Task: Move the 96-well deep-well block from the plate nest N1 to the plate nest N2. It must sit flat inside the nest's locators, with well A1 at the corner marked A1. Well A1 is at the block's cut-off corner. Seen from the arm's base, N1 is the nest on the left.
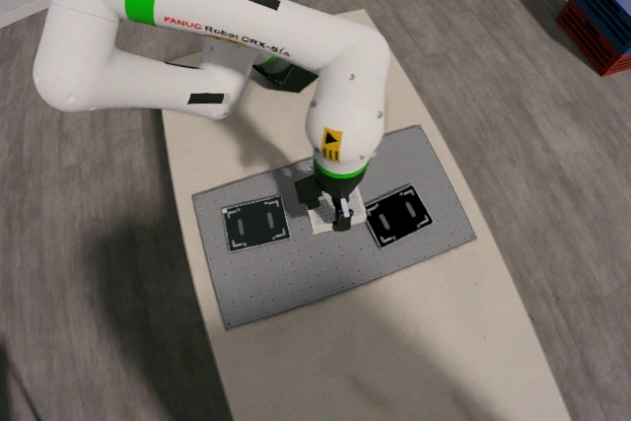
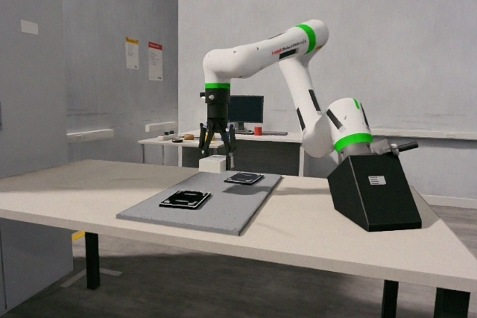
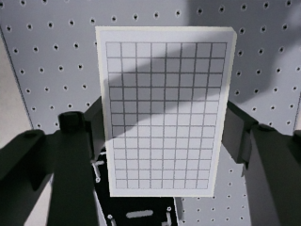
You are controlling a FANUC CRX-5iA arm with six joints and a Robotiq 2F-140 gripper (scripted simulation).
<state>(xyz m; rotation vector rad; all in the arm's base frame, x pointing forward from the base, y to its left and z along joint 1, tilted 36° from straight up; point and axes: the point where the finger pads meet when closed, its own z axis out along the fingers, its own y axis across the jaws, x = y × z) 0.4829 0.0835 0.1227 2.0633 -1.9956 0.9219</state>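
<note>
The black plate nest N2 is 5 cm behind my hand, 19 cm to the right of it and 10 cm below it. The rest, counted from my hand: plate nest N1 (4 cm ahead, 17 cm to the left, 10 cm below); white 96-well deep-well block (1 cm below).
</note>
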